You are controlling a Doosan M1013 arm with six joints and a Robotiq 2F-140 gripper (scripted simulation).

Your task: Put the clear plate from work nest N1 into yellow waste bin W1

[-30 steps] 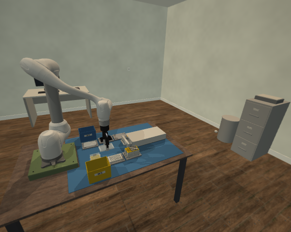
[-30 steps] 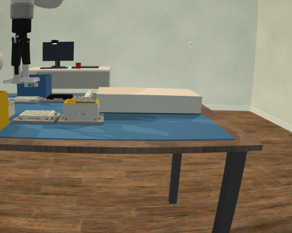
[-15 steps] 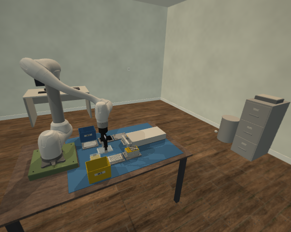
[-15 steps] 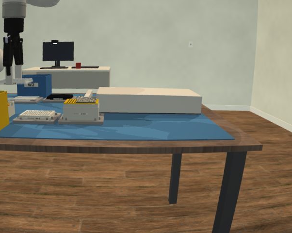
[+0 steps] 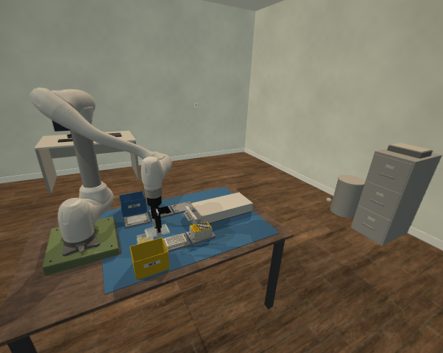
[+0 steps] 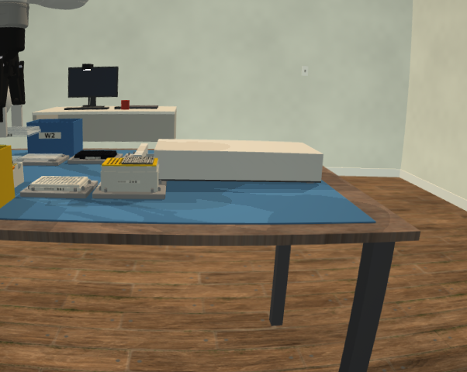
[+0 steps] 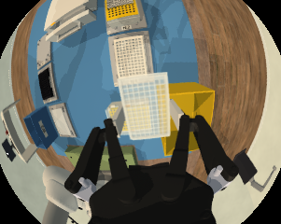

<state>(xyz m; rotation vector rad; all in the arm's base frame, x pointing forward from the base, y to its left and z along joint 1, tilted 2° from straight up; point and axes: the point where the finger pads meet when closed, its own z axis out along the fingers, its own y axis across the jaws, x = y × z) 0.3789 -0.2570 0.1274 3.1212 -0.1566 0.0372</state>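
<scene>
Now: hand 13 cm above the yellow bin W1, 9 cm to the left of it and 8 cm past it. The rest, counted from my hand: clear plate: 2 cm below; then yellow-topped tip box: 28 cm ahead, 11 cm below; then white well plate: 15 cm below, 11 cm ahead, 2 cm to the left.
</scene>
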